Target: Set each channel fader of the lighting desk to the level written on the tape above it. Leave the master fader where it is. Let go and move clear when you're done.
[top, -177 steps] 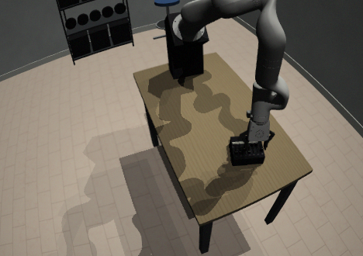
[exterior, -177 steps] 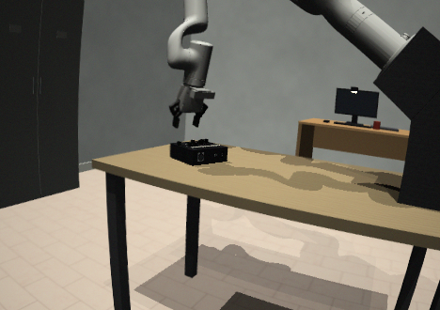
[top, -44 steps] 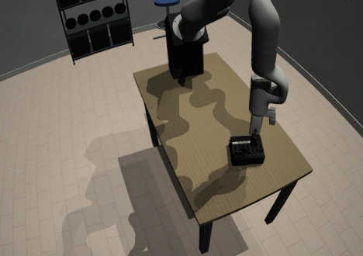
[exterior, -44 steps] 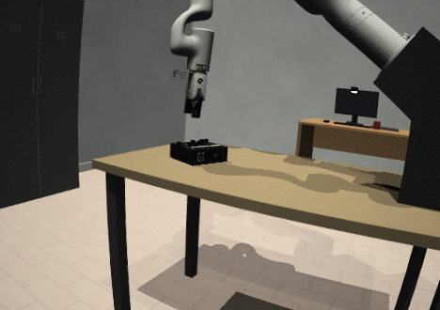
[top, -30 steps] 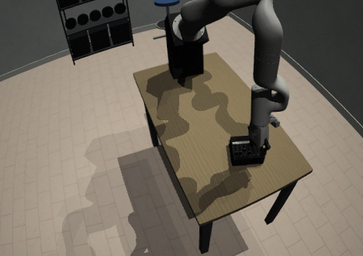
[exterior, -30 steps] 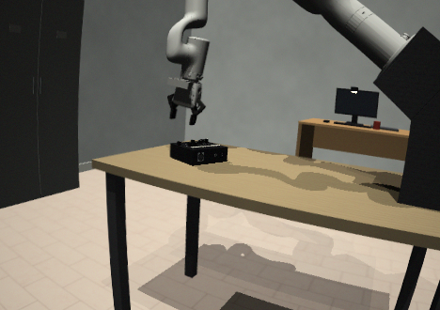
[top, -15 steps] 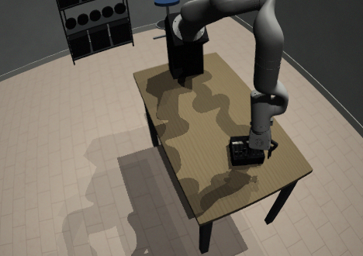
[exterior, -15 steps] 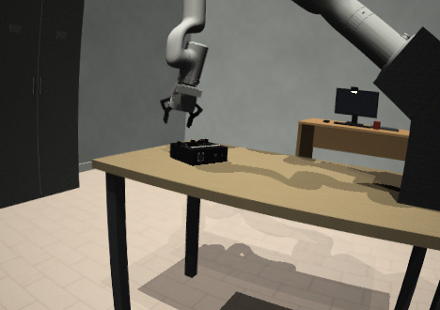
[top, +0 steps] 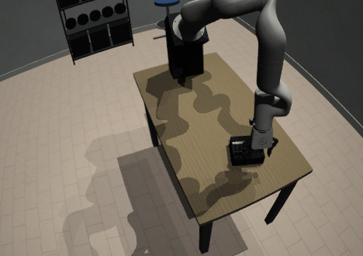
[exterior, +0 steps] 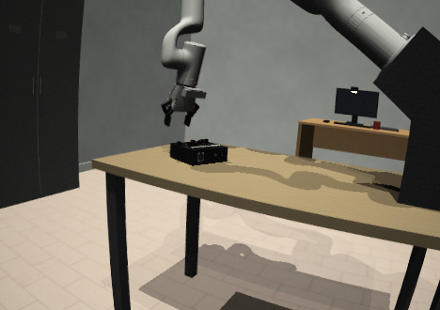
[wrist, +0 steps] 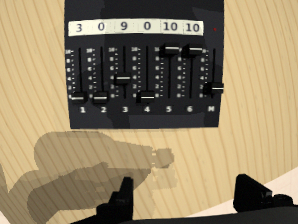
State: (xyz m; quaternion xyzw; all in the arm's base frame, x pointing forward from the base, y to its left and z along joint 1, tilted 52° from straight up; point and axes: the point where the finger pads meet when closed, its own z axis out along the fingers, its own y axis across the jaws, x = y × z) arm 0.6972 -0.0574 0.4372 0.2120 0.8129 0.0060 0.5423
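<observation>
My hand is 110 mm past the fader cap, 40 mm to the left of it and 60 mm above it. Round my hand: master fader 40 mm behind, 80 mm to the left, 60 mm below.
</observation>
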